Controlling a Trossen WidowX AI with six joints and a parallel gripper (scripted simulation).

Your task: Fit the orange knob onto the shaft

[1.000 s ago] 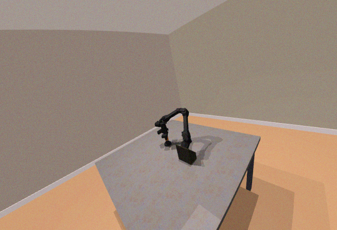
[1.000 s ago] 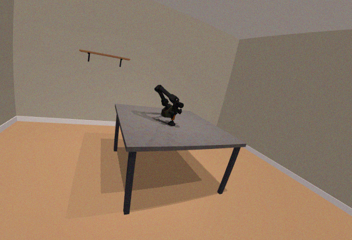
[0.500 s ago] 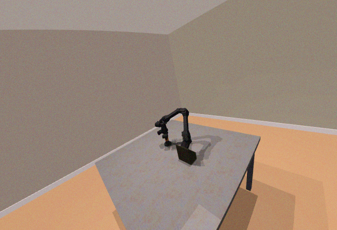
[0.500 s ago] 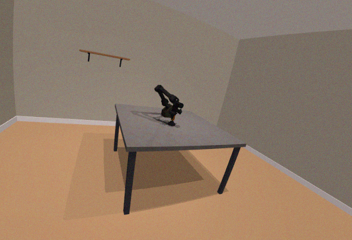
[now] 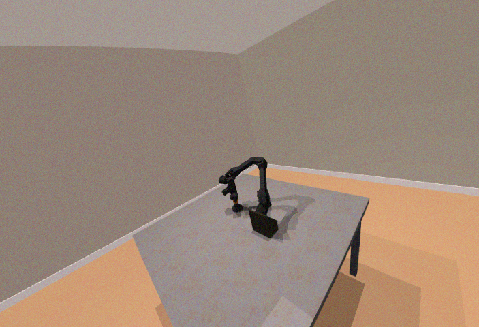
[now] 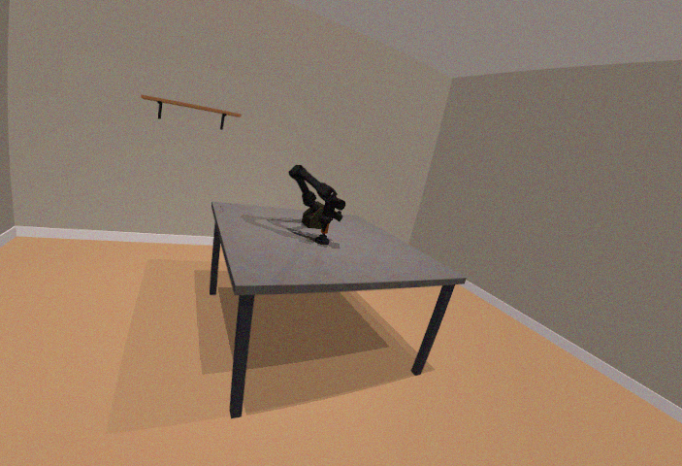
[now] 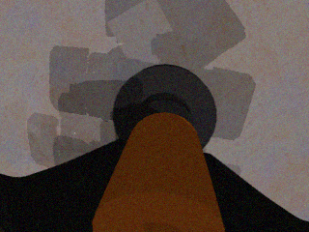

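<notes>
Right now my gripper tip is 20 mm below the orange knob. Also, from my gripper tip: pedestal with shaft: 40 mm below.
</notes>
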